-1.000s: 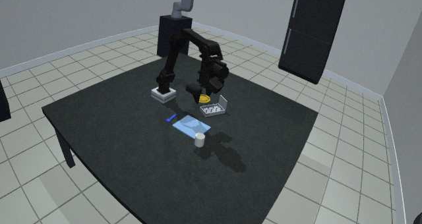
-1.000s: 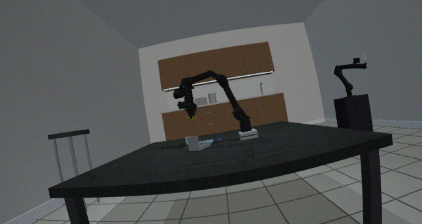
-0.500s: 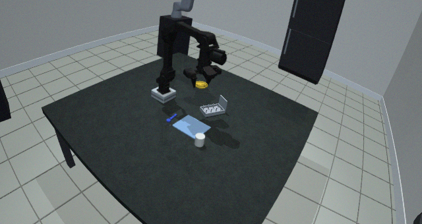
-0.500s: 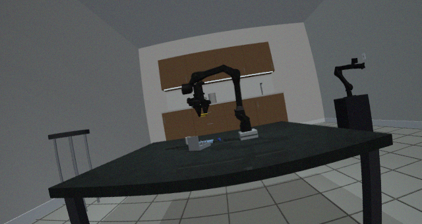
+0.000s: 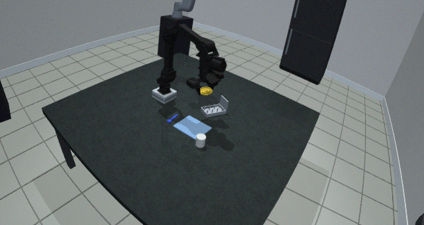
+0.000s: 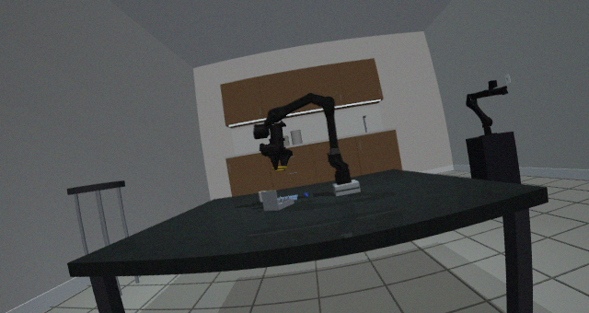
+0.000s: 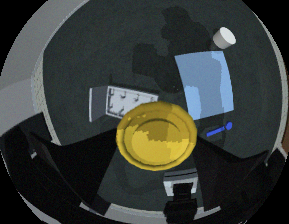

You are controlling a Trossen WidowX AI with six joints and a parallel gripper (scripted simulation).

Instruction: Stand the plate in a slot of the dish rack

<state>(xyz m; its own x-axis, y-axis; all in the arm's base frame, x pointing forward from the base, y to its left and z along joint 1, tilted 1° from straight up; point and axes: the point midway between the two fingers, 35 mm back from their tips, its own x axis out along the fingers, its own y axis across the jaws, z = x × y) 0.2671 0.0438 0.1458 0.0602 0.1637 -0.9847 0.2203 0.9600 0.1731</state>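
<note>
The dish rack lies 10 mm ahead of my gripper tip, 80 mm to the left of it and 130 mm below it. From my gripper tip the other things lie so: light blue mat: 40 mm ahead, 110 mm to the right, 150 mm below; then yellow plate: 10 mm above; then blue spoon: 70 mm behind, 150 mm to the right, 150 mm below.
</note>
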